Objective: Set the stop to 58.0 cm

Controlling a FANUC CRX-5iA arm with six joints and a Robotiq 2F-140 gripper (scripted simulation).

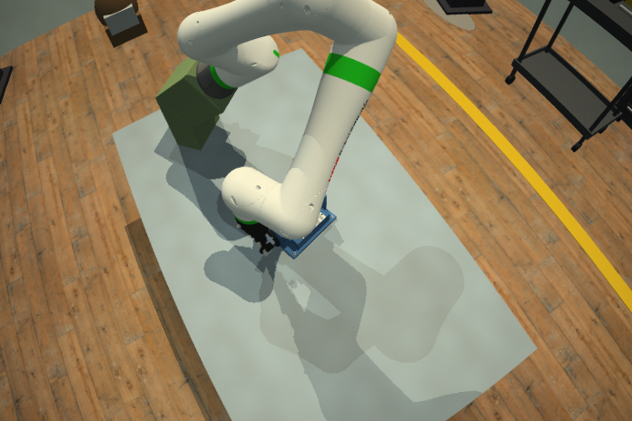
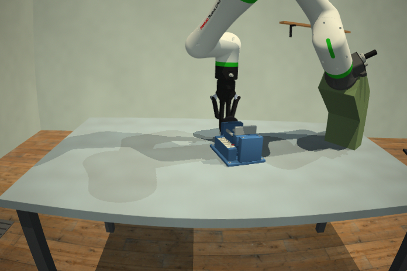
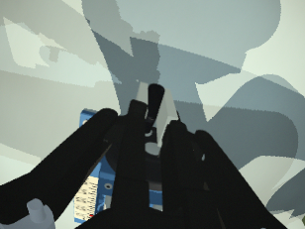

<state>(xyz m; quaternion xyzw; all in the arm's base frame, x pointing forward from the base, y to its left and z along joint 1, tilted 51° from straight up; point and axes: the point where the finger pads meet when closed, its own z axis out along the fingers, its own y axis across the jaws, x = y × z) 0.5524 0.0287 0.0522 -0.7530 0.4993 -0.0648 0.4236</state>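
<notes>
Now: hand 10 mm to the right of the black handwheel, 10 mm past it and 10 mm above it. The rest, counted from my hand: stop block: 150 mm to the left, 110 mm behind, 30 mm above.
</notes>
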